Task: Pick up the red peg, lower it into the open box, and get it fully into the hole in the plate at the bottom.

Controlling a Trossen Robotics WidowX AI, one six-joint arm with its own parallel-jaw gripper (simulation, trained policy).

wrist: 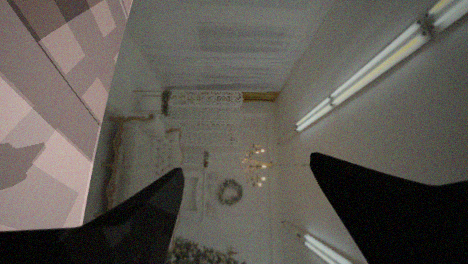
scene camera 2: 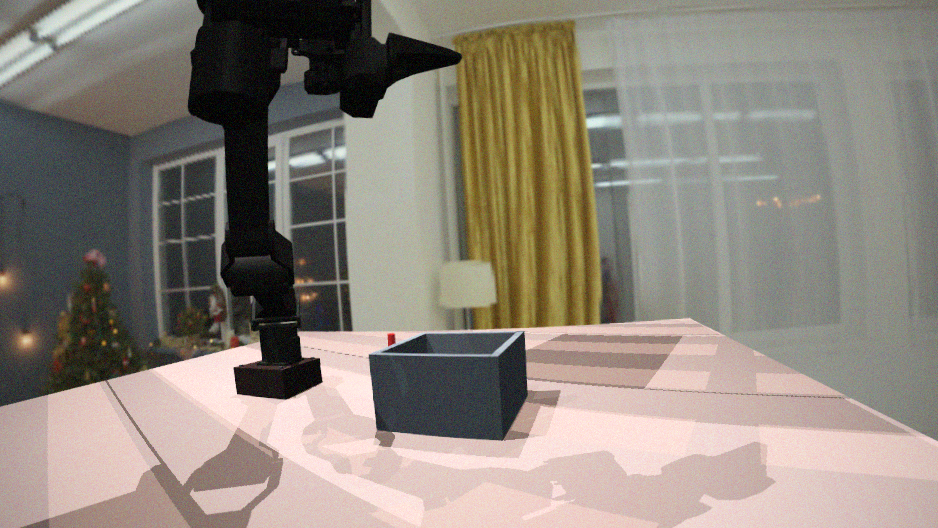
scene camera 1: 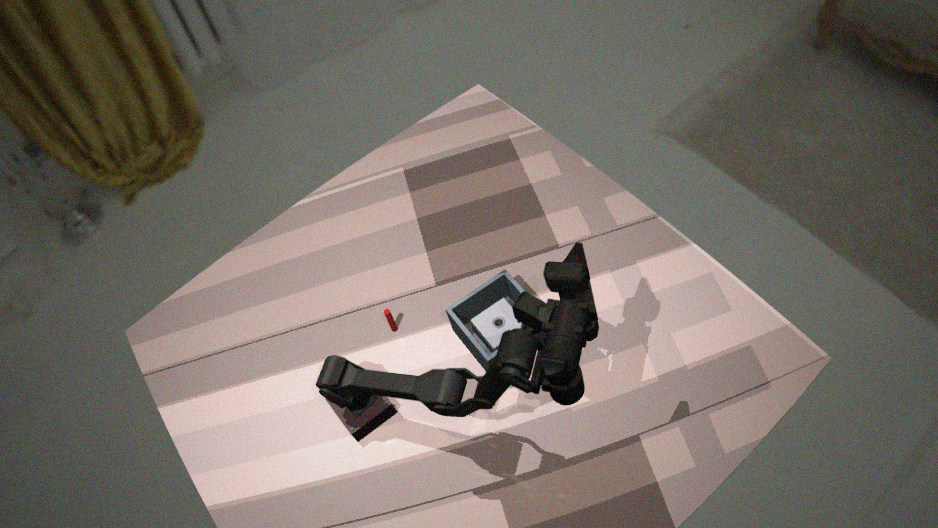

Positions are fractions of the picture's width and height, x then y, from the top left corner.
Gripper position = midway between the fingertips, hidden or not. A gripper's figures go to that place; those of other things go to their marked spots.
My gripper (scene camera 2: 0.49,0.04): 40 cm from the lens. A blue-grey box (scene camera 2: 0.50,0.73): 46 cm from the lens.
